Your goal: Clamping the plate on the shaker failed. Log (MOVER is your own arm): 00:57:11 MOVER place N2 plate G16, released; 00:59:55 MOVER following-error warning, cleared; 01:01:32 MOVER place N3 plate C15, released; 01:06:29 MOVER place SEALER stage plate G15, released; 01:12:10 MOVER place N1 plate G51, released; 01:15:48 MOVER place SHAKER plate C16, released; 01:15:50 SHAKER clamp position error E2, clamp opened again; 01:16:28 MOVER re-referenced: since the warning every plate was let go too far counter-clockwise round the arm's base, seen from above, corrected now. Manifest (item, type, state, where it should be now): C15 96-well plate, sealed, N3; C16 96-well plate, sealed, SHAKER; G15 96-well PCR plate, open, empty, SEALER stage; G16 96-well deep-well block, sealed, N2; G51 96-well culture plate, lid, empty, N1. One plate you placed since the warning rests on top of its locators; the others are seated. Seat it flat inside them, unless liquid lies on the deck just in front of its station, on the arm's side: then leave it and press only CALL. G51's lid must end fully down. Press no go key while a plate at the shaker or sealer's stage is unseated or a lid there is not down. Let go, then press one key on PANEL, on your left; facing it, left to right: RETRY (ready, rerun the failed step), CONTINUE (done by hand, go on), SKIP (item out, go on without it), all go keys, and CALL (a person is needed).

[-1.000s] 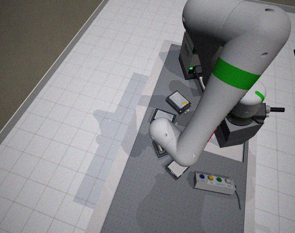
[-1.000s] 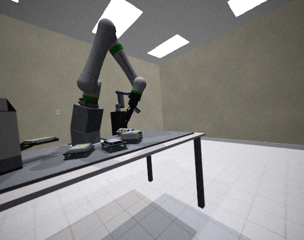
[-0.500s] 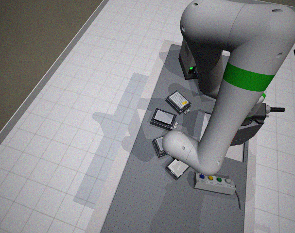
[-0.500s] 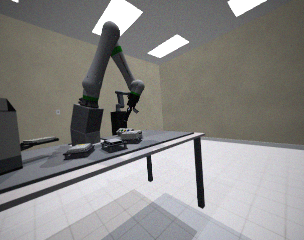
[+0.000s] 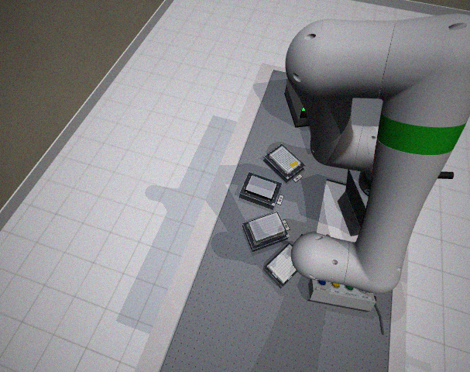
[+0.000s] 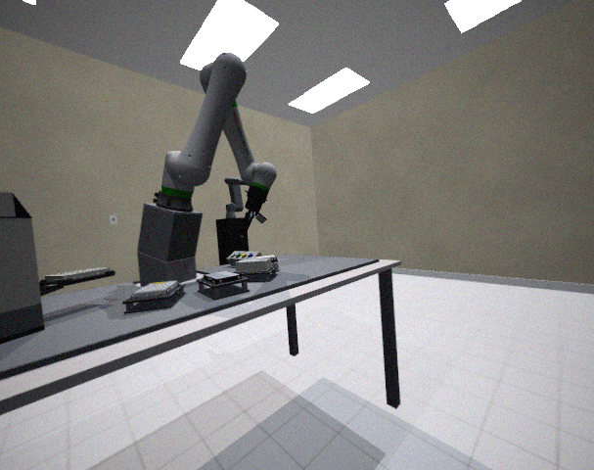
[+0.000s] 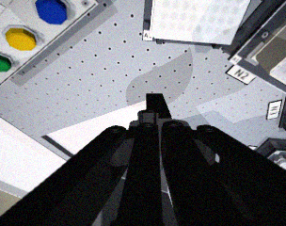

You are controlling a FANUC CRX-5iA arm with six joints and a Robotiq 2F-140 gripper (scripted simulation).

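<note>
My hand is 200 mm past the white RETRY key, 90 mm to the right of it and 80 mm above it. From my hand the other things lie so: blue CALL key: 50 mm behind, 100 mm to the left, 80 mm below; green CONTINUE key: 150 mm behind, 90 mm to the left, 80 mm below; yellow SKIP key: 100 mm behind, 90 mm to the left, 80 mm below.
</note>
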